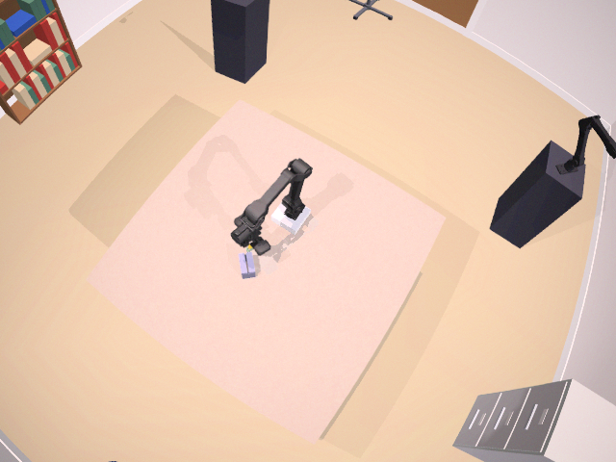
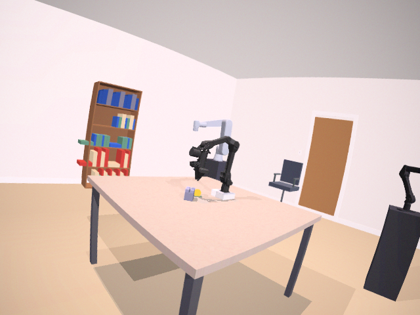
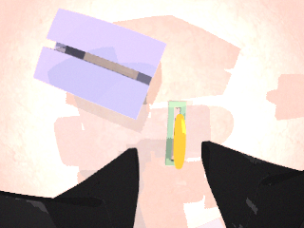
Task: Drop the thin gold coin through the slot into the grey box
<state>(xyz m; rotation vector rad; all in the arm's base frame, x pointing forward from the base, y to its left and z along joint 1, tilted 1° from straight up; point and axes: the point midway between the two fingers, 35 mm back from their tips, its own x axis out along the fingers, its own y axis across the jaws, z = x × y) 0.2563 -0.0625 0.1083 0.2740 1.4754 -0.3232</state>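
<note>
Right now the gold coin is 30 mm behind my gripper tip, 10 mm to the right of it and 100 mm below it.
</note>
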